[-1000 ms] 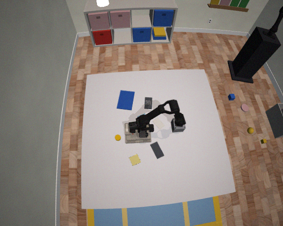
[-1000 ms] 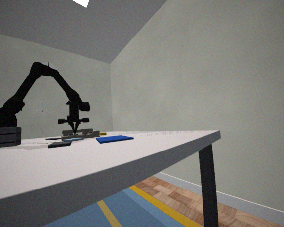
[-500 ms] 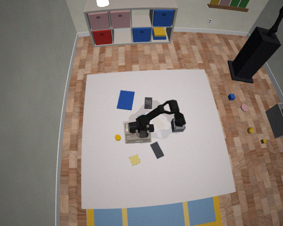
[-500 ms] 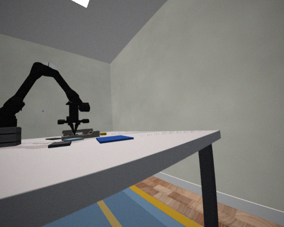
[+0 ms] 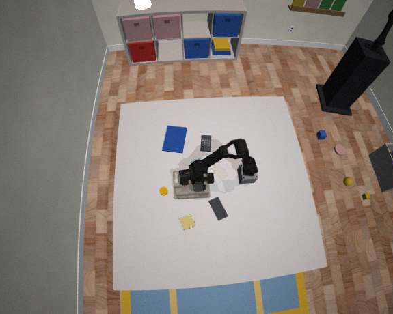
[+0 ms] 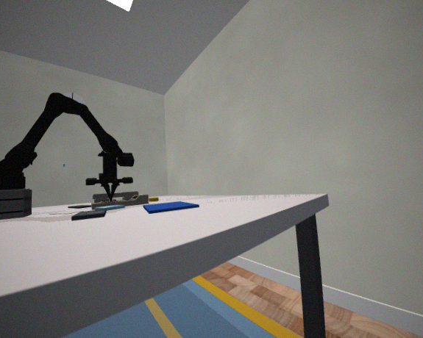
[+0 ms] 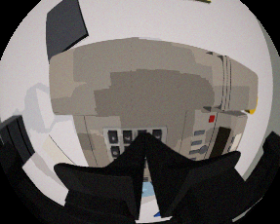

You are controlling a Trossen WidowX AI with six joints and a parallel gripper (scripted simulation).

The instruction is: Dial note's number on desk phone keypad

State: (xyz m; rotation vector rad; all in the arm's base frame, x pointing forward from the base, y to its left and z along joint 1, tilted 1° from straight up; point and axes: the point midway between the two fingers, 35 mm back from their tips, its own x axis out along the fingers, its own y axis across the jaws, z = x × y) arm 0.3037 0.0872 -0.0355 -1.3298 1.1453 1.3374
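Now: the beige desk phone 4 cm ahead of my hand, 1 cm to the left of it and 4 cm below it. The rest, counted from my hand: dark grey card: 14 cm behind, 14 cm to the left, 6 cm below; handset: 2 cm ahead, 6 cm to the left, 2 cm below; cream note: 14 cm behind, 10 cm to the right, 6 cm below.
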